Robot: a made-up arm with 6 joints. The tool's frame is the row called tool. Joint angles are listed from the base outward.
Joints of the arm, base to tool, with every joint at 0 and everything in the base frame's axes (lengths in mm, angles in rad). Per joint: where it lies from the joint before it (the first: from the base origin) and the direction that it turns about. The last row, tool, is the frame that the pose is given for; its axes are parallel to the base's.
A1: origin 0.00 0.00 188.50 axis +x
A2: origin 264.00 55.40 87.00 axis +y
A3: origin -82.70 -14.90 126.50 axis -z
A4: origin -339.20 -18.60 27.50 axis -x
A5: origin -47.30 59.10 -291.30 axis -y
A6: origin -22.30 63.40 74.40 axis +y
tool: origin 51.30 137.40 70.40
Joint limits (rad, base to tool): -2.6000..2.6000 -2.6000..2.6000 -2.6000..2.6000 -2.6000..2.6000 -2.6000..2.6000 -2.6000..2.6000
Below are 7 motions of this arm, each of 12 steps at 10 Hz.
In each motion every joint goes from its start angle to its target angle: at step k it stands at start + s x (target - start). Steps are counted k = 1, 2, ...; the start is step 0. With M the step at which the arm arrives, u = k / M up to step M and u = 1 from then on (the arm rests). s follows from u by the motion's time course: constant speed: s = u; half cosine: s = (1 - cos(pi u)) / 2; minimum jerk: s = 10 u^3 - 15 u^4 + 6 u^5.
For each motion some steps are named. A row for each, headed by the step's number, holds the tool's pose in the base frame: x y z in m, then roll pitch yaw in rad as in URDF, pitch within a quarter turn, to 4 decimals.
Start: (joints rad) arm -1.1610 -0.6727 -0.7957 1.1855 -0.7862 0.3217
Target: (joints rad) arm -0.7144 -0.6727 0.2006 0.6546 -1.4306 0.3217
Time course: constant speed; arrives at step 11
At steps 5, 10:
5: 0.1719 -0.2907 0.1413 -1.5886 -0.4801 -0.6711
10: 0.1577 -0.1879 -0.0771 -1.0225 0.0910 -1.2422

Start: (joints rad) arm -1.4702 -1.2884 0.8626 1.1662 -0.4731 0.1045
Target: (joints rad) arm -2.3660 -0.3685 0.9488 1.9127 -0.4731 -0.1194
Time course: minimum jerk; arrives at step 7
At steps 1, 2, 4, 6, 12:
1: 0.3110 -0.2674 -0.0369 -1.6256 -1.3234 0.0737
2: 0.2541 -0.3064 0.0070 -2.2744 -1.3298 0.5276
4: -0.0008 -0.3013 0.1733 2.4298 -0.9257 1.3250
6: -0.1546 -0.1832 0.1832 1.8342 -0.5659 1.3151
12: -0.1628 -0.1744 0.1790 1.7954 -0.5436 1.3100

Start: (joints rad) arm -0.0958 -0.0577 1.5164 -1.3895 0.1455 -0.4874
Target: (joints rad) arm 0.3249 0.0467 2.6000 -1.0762 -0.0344 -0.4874
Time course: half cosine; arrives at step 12
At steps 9, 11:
9: 0.6302 0.0226 0.6163 0.9015 -0.1563 -2.8276
11: 0.6432 -0.0626 0.5810 0.7979 -0.1928 -2.9172

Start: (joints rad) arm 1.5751 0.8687 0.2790 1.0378 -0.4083 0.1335
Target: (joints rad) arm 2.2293 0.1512 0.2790 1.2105 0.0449 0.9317
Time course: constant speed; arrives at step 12
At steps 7, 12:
7: -0.1746 -0.1230 0.1829 0.9942 0.5832 1.1225
12: -0.1860 0.0033 0.2017 1.3048 0.5077 1.1438

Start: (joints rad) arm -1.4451 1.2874 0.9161 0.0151 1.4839 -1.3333
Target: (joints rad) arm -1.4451 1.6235 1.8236 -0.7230 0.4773 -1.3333
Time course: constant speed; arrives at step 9
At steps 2, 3, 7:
2: 0.1266 0.2041 -0.4464 -2.3497 0.7209 0.9898
3: 0.1839 0.1409 -0.4580 -2.5411 0.6751 0.8433
7: 0.3630 -0.1096 -0.3904 -3.0740 0.4207 0.6098

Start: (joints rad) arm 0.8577 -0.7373 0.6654 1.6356 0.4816 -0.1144
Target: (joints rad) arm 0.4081 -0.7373 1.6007 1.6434 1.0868 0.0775
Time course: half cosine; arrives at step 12
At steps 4, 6, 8, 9, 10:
4: -0.0548 0.4271 0.1328 -0.6829 -0.3310 -0.6487
6: -0.0188 0.4812 0.1738 -0.7416 -0.2944 -0.6994
8: 0.0346 0.5300 0.2085 -0.7944 -0.2674 -0.7602
9: 0.0613 0.5478 0.2209 -0.8143 -0.2592 -0.7879
10: 0.0833 0.5604 0.2296 -0.8287 -0.2541 -0.8101

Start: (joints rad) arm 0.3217 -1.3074 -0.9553 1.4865 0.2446 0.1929
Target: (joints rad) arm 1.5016 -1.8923 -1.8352 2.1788 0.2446 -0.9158
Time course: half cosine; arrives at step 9
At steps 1, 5, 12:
1: 0.3345 -0.3015 -0.0351 -2.7353 -0.8425 1.4013
5: 0.3045 -0.3839 -0.0587 2.9424 -0.4375 1.2954
12: 0.1383 -0.4046 -0.1220 2.9349 -0.1454 0.6958

